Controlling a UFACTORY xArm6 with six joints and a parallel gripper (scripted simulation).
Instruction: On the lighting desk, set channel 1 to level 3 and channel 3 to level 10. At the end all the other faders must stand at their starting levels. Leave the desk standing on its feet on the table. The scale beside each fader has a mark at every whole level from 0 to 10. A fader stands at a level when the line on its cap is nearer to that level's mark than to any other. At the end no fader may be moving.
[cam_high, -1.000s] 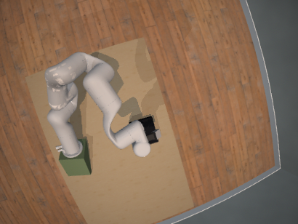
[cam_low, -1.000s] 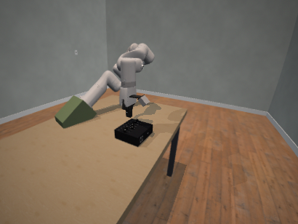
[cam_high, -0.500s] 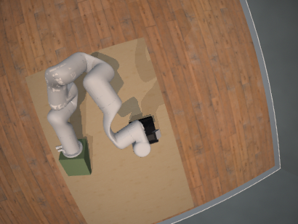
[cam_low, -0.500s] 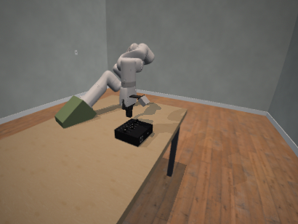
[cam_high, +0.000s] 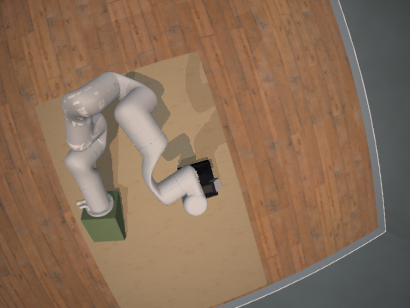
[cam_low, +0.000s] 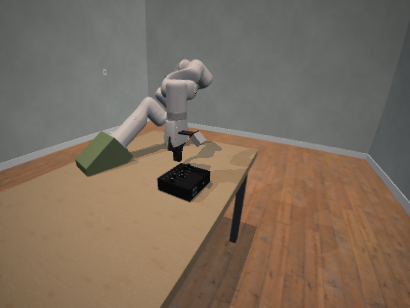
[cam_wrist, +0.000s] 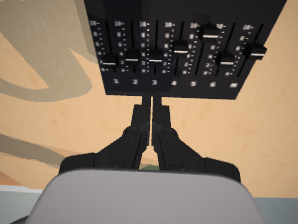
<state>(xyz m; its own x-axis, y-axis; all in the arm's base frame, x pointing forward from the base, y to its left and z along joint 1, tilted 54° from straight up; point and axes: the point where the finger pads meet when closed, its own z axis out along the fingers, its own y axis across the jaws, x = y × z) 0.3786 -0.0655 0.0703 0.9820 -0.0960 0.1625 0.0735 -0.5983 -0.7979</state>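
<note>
Right now my hand is 3 cm short of the channel 3 cap and 5 cm above it. The rest, counted from my hand: channel 1 cap (2 cm ahead, 4 cm to the left, 5 cm below); then channel 2 fader cap (3 cm ahead, 2 cm to the left, 5 cm below).
</note>
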